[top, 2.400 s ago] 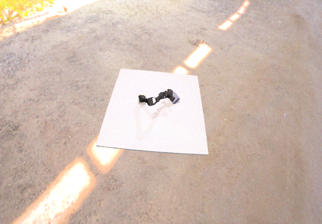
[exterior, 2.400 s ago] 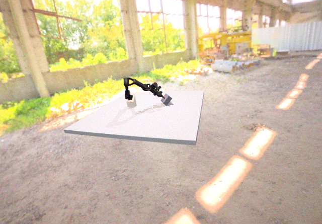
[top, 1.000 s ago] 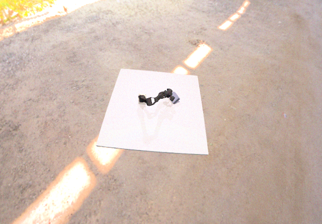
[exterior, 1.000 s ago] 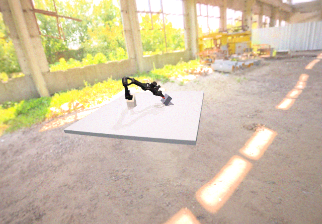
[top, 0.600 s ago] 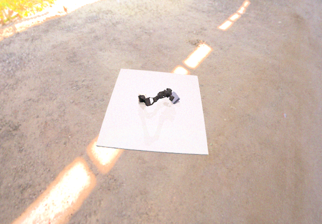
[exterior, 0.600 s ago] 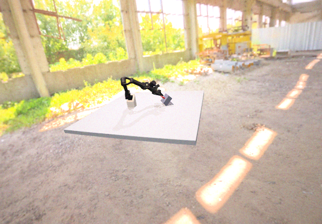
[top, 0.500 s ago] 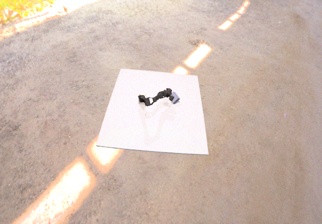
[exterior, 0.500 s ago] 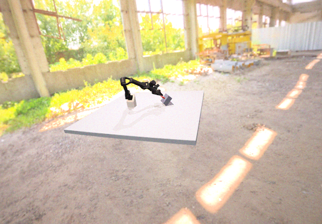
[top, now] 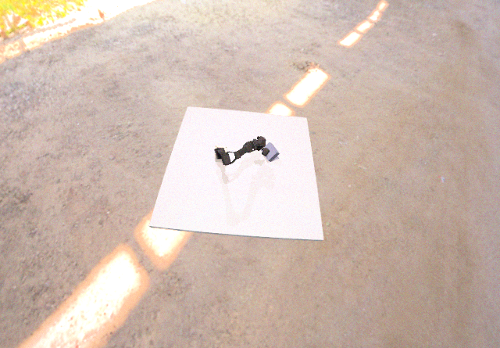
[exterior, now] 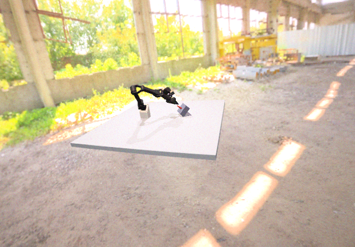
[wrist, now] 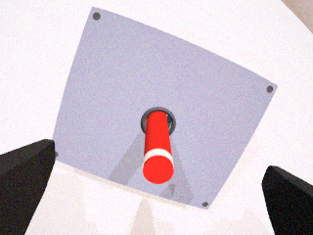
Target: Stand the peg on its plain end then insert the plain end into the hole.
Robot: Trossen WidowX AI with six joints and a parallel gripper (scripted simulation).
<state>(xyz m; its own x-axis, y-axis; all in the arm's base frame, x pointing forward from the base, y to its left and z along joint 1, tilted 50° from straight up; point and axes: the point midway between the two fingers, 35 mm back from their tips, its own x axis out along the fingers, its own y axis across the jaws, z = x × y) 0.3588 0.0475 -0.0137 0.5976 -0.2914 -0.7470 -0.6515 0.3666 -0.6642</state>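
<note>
Right now my gripper tip is 30 mm above the red peg, 20 mm short of it and 10 mm to the right of it. The rest, counted from my gripper tip: grey sloped panel (70 mm below, 50 mm ahead, 30 mm to the left).
</note>
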